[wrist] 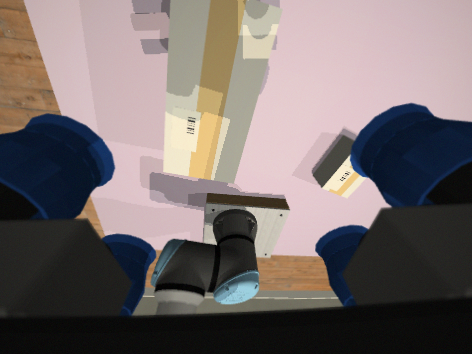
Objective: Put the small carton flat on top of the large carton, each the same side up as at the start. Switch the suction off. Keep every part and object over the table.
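Places are measured from the arm's base along level axes (x ahead, y left, z up), in centimetres.
Where they show: end effector, tool point: (pixel 234 209); arm's base, origin of the base link: (pixel 235 224).
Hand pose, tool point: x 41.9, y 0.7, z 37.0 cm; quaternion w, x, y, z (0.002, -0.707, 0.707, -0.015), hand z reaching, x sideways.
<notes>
Things, the pixels of their top centre, and the offset from my tool point. Level surfaces: height alone.
- large carton, middle of its top: (pixel 211 106) dy +3.1, dx -0.5, dz -26.9 cm
- small carton, middle of its top: (pixel 352 174) dy -34.4, dx -21.7, dz -35.0 cm
- pink table top, its level: dz -42.4 cm
The large carton (pixel 182 70) is long, with a tan tape strip and a barcode label, and runs down from the top edge in the wrist view. Its far end is cut off by the frame. The small carton (pixel 334 159) lies at the right, apart from the large one and turned at an angle. It has a dark side, a barcode label and a tan strip, and a blue suction cup hides part of it. My gripper (pixel 235 212) shows as four blue cups around the view's edges, with nothing held against them. It is above the table, open.
The pink table top (pixel 310 100) lies under both cartons. The robot's base plate (pixel 275 225) and dark arm joints (pixel 237 255) stand just below the large carton's near end in view. Wooden floor (pixel 25 75) shows beyond the left table edge. Shadows fall across the table and large carton.
</notes>
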